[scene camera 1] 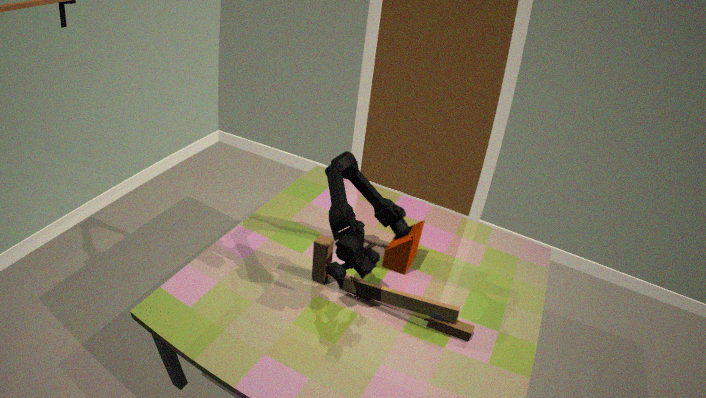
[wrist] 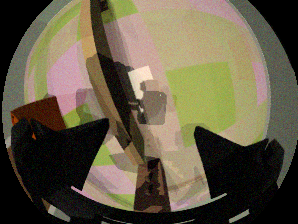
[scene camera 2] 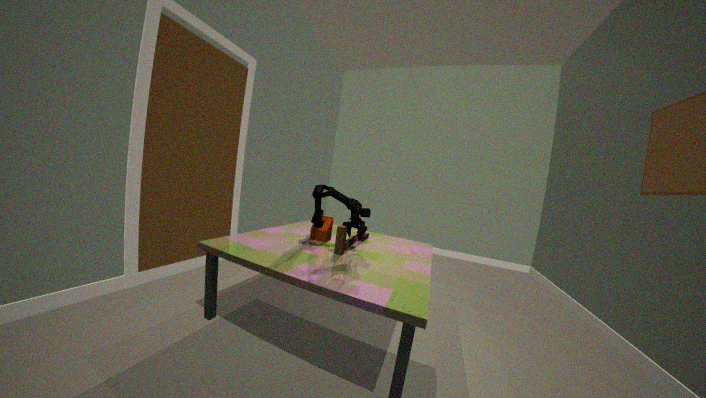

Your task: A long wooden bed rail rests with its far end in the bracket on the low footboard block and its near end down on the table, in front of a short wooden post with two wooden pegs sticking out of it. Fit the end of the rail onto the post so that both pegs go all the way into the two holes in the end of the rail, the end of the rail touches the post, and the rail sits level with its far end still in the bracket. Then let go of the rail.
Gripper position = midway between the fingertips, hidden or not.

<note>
The gripper point(scene camera 1: 351, 283) is open, holding nothing. Also in view: a wooden rail point(scene camera 1: 364, 288).
The gripper also shows in the wrist view point(wrist: 152, 127).
</note>
